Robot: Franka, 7 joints.
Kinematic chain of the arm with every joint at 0, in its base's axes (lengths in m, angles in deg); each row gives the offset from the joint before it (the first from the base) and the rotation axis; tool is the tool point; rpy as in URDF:
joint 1: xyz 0 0 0.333 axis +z
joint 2: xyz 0 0 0 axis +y
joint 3: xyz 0 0 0.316 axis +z
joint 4: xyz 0.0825 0 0 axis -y
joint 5: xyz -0.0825 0 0.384 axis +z
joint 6: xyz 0 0 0 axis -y
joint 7: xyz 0.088 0 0 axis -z
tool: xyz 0 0 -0.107 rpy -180 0 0
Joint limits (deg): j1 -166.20..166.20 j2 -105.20..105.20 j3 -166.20..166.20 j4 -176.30..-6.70 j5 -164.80..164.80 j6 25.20..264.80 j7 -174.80..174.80
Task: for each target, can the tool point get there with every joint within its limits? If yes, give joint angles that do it. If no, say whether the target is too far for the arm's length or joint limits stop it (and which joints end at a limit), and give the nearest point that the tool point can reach.
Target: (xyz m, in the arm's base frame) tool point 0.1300 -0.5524 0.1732
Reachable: yes | joints -38.76 40.23 -37.75 -108.93 -3.38 111.61 67.00
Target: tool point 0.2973 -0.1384 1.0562
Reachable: yes | joints 131.56 -55.23 -16.98 -70.23 0.76 199.84 59.05
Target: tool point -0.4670 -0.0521 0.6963
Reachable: yes | joints -99.82 53.57 -131.37 -104.01 97.82 50.93 121.04
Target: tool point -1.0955 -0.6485 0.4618
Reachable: no: too far | nearest point -0.7345 -0.4348 0.4194 | short by 0.422 m
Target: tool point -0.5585 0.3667 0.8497
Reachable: yes | joints 121.24 61.99 126.62 -36.69 106.49 154.79 -118.19
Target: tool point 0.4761 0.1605 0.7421
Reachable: yes | joints -55.47 -37.88 53.36 -105.69 -1.14 133.68 -36.16
